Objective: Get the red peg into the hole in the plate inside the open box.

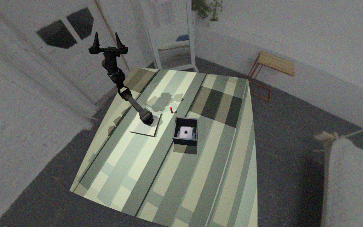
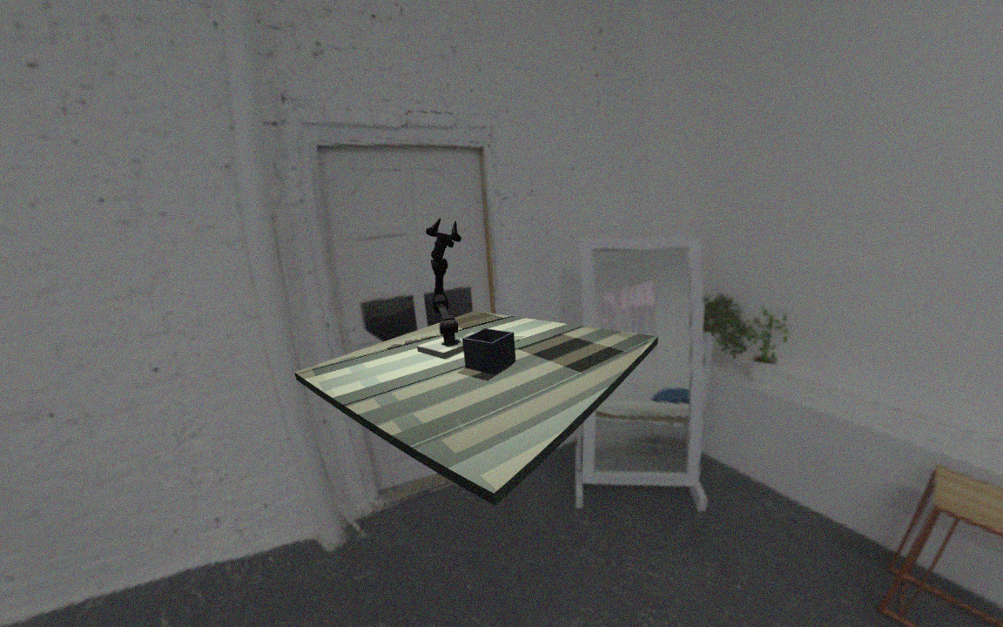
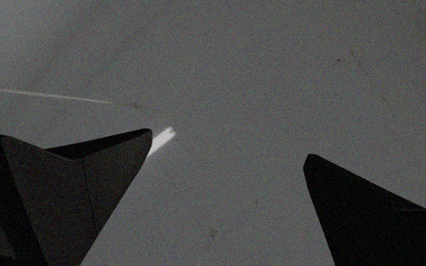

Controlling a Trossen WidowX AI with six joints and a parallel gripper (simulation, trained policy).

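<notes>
Now: the red peg 27 cm ahead of my gripper tip, 1 cm to the left of it and 61 cm below it. From my gripper tip the other things lie so: pale plate (46 cm ahead, 13 cm to the right, 60 cm below).
</notes>
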